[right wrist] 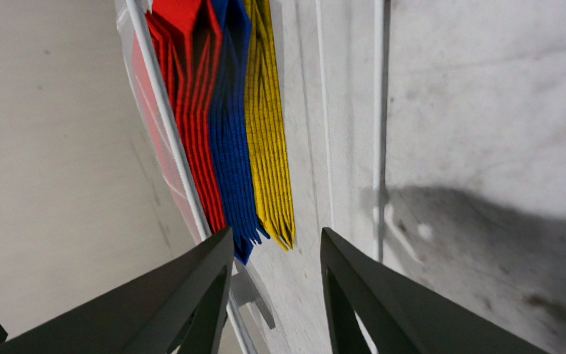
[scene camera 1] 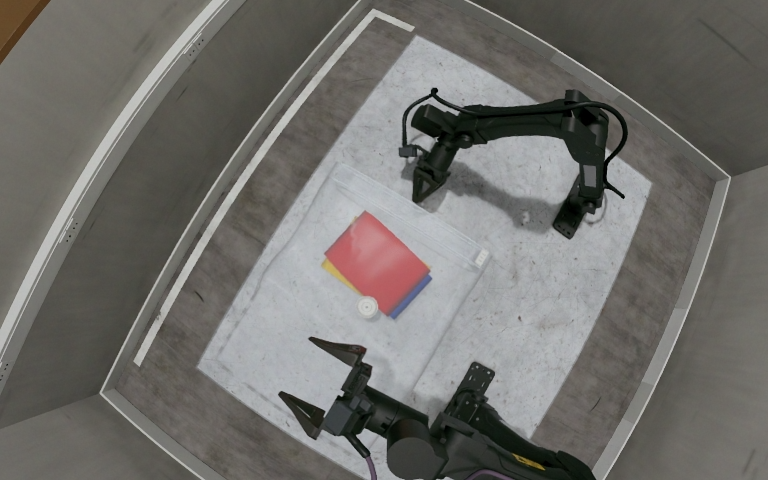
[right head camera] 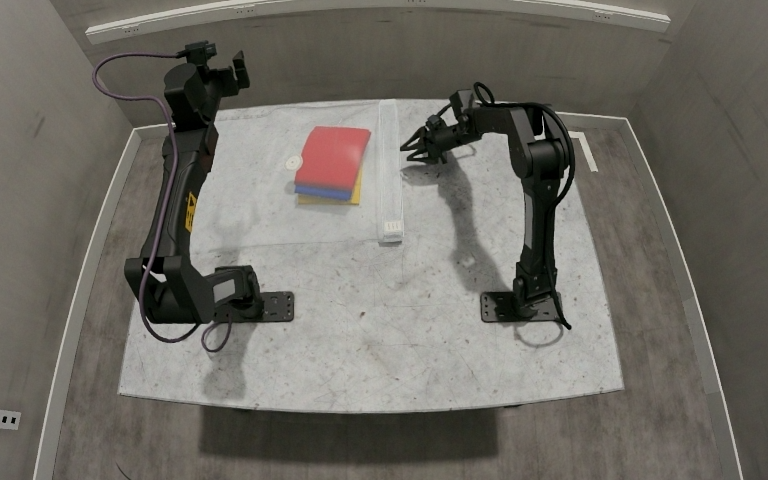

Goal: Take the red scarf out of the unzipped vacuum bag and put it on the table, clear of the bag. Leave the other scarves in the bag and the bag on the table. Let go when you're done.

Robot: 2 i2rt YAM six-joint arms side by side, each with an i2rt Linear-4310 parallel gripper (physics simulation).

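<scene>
The folded red scarf [right head camera: 334, 158] [scene camera 1: 376, 257] [right wrist: 197, 125] lies on top of the folded blue scarf [right head camera: 322, 192] [scene camera 1: 410, 297] [right wrist: 230, 150] and the yellow scarf [right head camera: 355, 195] [scene camera 1: 338, 275] [right wrist: 266, 150], inside the clear vacuum bag [right head camera: 389, 169] [scene camera 1: 407, 212] [right wrist: 167, 112]. In the right wrist view the bag's mouth is raised apart, with the scarves' folded edges inside. My right gripper [right head camera: 404, 154] [scene camera 1: 418, 199] [right wrist: 277, 240] is partly open and empty, at the bag's mouth, apart from the scarves. My left gripper [scene camera 1: 295, 365] is wide open and empty, above the closed end of the bag.
The bag lies on the pale table [right head camera: 362, 350] [scene camera 1: 543, 305]. A white round valve [right head camera: 293, 163] [scene camera 1: 367, 307] sits on the bag beside the scarves. A white slider [right head camera: 392, 227] [scene camera 1: 480, 258] is at one end of the mouth strip. The right arm casts a shadow on the table.
</scene>
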